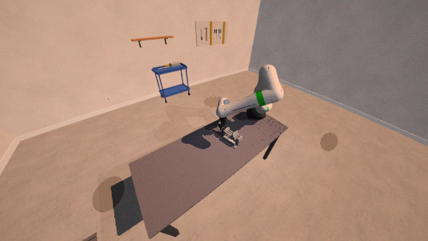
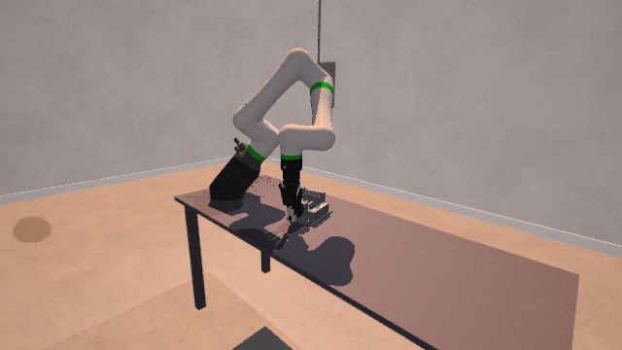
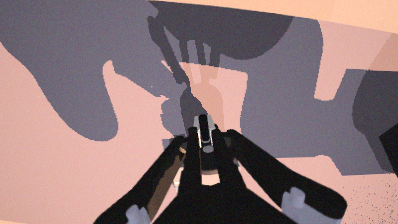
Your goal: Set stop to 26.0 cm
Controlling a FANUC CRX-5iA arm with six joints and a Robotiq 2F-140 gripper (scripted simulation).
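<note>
My hand is 4 cm past the grey stop fixture, 17 cm to the right of it and 3 cm below it. Round my hand: handwheel: 1 cm behind, 2 cm to the left, 1 cm below.
</note>
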